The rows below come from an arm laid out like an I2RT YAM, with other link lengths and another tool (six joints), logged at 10 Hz.
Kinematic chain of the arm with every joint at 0, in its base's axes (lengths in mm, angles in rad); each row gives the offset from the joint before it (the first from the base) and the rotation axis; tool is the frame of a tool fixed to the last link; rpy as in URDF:
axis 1: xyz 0 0 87 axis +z
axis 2: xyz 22.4 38 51 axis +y
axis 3: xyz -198 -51.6 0 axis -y
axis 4: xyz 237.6 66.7 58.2 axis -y
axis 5: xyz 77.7 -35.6 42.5 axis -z
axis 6: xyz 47 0 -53.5 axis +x
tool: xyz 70 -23 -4 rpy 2.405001 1.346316 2.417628
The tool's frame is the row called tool.
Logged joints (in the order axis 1, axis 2, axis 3, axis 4, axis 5, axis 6), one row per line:
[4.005 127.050 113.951 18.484 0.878 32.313]
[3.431 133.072 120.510 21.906 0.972 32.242]
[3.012 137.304 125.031 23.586 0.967 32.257]
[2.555 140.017 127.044 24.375 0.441 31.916]
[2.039 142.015 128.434 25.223 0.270 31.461]
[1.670 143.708 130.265 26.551 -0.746 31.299]
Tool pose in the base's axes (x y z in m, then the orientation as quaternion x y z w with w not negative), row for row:
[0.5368 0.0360 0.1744 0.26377 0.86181 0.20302 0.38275]
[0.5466 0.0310 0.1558 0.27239 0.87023 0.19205 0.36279]
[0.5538 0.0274 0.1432 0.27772 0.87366 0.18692 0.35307]
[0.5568 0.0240 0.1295 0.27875 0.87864 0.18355 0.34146]
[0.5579 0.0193 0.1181 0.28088 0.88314 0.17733 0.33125]
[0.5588 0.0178 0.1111 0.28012 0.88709 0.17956 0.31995]
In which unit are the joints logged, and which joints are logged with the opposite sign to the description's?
The joints are logged in degrees. Opposite sign: axis 4.
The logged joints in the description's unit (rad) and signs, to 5 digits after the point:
[0.06990 2.21744 1.98882 -0.32261 0.01532 0.56397]
[0.05988 2.32254 2.10330 -0.38233 0.01696 0.56273]
[0.05257 2.39641 2.18220 -0.41165 0.01688 0.56299]
[0.04459 2.44376 2.21734 -0.42542 0.00770 0.55704]
[0.03559 2.47863 2.24160 -0.44022 0.00471 0.54910]
[0.02915 2.50818 2.27355 -0.46340 -0.01302 0.54627]

